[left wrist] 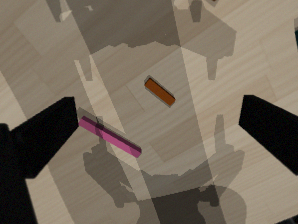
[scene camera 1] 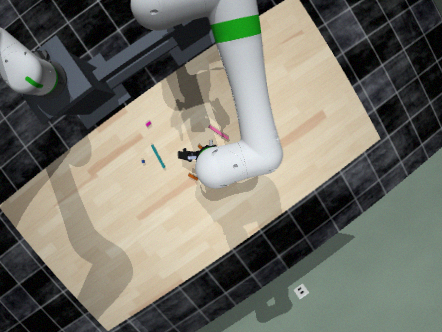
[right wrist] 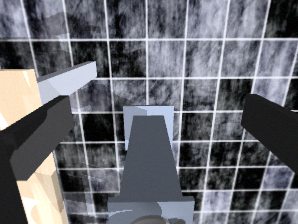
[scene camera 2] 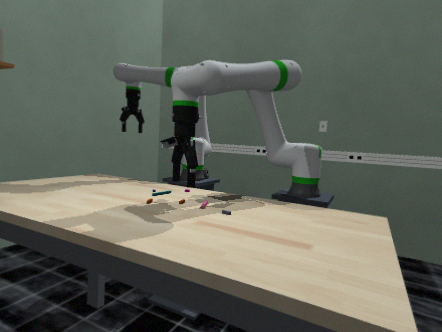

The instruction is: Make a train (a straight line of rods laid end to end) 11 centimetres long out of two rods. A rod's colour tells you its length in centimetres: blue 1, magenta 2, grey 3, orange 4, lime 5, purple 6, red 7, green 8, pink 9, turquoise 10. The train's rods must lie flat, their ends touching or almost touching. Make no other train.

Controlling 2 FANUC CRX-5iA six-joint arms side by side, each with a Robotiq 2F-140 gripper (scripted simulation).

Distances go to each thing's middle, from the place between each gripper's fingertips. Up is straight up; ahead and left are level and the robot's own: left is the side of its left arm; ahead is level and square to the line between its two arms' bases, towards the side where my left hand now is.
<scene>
The pink rod (left wrist: 88, 124) is 80 mm to the left of my left hand (scene camera 2: 183, 184), 80 mm below it and 20 mm behind it.
I see my right gripper 930 mm to the right of the pink rod, 540 mm short of it and 270 mm above it.
</scene>
